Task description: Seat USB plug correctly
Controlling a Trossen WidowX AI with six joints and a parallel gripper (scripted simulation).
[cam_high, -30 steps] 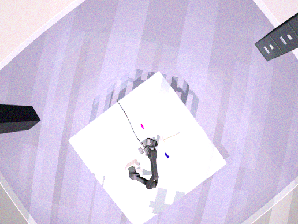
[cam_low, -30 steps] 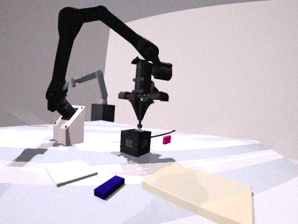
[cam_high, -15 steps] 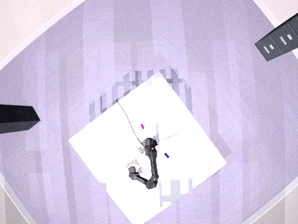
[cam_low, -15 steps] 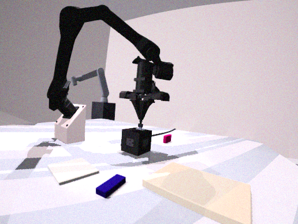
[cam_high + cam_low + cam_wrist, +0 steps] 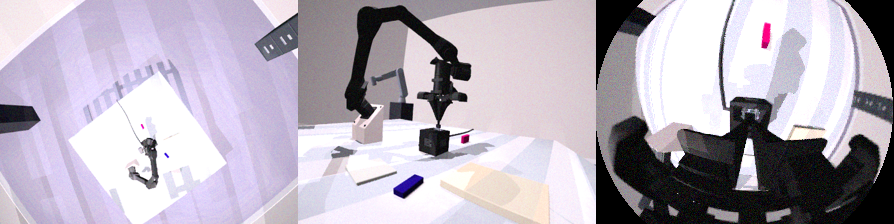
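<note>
Right now my gripper tip is 20 mm above the USB plug. Also, from my gripper tip: beige board: 230 mm ahead, 150 mm to the right, 100 mm below; then blue block: 240 mm to the right, 100 mm below, 80 mm ahead; then magenta block: 180 mm to the left, 90 mm below, 50 mm ahead.
</note>
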